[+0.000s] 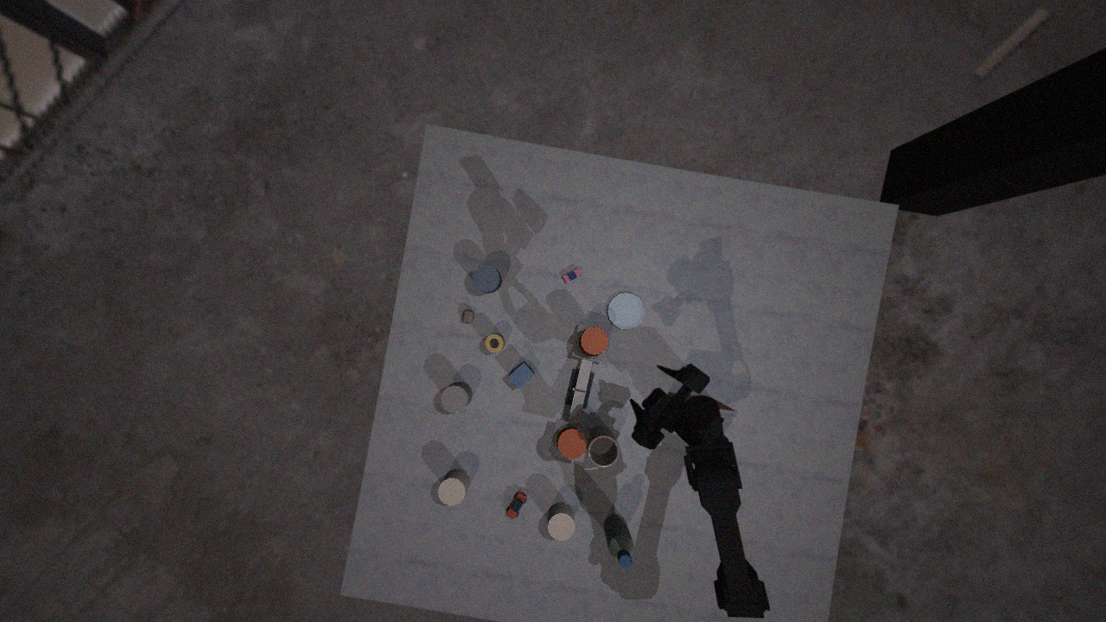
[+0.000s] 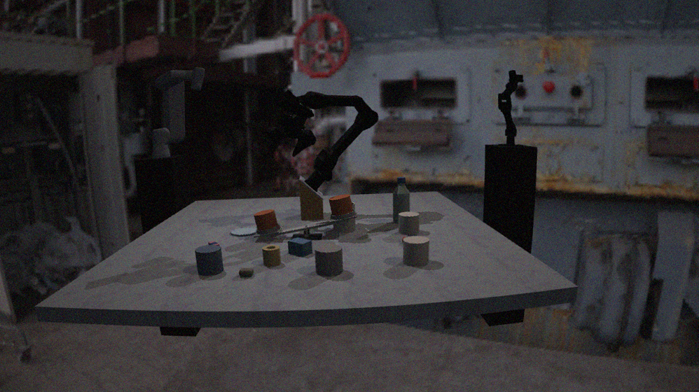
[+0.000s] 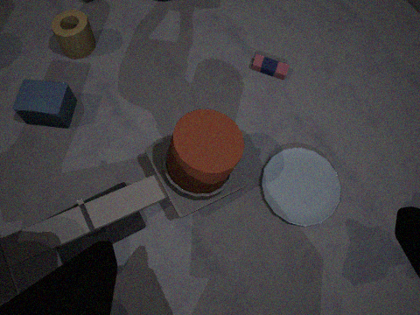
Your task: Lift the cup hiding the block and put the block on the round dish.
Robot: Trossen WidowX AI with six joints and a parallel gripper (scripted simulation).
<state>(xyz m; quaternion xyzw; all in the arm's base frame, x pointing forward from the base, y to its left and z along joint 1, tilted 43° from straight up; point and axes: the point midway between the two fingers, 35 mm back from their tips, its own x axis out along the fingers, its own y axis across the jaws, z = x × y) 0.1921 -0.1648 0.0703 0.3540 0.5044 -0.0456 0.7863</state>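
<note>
Right now my gripper tip is 230 mm above the grey block, 100 mm short of it and 50 mm to the left of it. The rest, counted from my gripper tip: orange cup 220 mm to the left, 160 mm below, 110 mm ahead; beam 240 mm below, 110 mm ahead, 80 mm to the left; balance 250 mm below, 110 mm ahead, 80 mm to the left.
</note>
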